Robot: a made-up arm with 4 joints. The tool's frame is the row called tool. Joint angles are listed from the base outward.
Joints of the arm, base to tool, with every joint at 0 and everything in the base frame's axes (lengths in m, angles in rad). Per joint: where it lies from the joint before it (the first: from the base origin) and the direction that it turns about. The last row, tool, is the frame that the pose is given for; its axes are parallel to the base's.
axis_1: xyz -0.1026 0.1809 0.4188 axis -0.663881 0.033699 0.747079
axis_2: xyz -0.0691 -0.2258 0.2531 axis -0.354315 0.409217 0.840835
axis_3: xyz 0.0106 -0.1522 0.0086 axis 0 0 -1
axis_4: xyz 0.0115 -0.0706 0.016 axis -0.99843 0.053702 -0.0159
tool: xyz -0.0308 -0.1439 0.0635
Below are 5 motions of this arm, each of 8 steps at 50 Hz.
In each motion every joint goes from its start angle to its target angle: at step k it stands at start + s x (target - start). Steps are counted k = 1, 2, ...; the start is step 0. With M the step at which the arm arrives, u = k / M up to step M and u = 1 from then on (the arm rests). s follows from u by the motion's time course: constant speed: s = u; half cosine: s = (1 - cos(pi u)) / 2; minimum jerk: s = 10 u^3 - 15 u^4 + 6 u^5.
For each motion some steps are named. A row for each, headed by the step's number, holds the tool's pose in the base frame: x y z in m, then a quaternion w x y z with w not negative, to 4 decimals.
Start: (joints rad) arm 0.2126 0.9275 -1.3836 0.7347
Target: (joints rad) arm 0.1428 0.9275 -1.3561 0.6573
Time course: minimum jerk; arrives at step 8
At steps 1, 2, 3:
1: 0.1227 0.0701 0.8071 0.3326 -0.2030 -0.0238 0.9207
2: 0.1229 0.0675 0.8060 0.3366 -0.2018 -0.0220 0.9195
3: 0.1234 0.0624 0.8038 0.3444 -0.1995 -0.0186 0.9172

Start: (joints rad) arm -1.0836 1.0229 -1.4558 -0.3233
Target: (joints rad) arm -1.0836 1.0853 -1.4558 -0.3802
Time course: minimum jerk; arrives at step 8
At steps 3, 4, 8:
3: -0.1100 -0.1643 0.4104 0.6140 0.3328 0.0325 0.7150
4: -0.1083 -0.1601 0.4092 0.6075 0.3355 0.0400 0.7189
8: -0.1049 -0.1508 0.4065 0.5928 0.3411 0.0570 0.7273

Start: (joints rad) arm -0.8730 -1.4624 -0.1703 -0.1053
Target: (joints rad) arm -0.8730 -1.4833 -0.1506 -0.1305
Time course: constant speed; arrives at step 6
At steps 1, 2, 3, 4, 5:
1: -0.6137 0.1408 0.3474 0.4735 0.3530 -0.2479 -0.7679
2: -0.6124 0.1426 0.3472 0.4700 0.3540 -0.2494 -0.7691
3: -0.6111 0.1444 0.3470 0.4665 0.3550 -0.2509 -0.7703
4: -0.6098 0.1462 0.3468 0.4630 0.3559 -0.2524 -0.7715
5: -0.6085 0.1480 0.3467 0.4595 0.3569 -0.2540 -0.7727

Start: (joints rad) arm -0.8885 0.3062 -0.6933 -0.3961
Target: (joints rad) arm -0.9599 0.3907 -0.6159 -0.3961
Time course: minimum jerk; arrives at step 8
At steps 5, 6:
5: -0.3464 -0.3767 0.3510 0.8859 0.4404 -0.0397 0.1404
6: -0.3498 -0.3748 0.3471 0.8853 0.4431 -0.0386 0.1360

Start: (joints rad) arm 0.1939 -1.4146 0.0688 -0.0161
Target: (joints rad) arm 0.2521 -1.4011 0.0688 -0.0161
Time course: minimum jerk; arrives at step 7
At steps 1, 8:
1: -0.4431 -0.1765 0.5448 0.7937 0.2131 -0.2781 -0.4973
8: -0.4266 -0.1894 0.5620 0.8121 0.2012 -0.2799 -0.4709

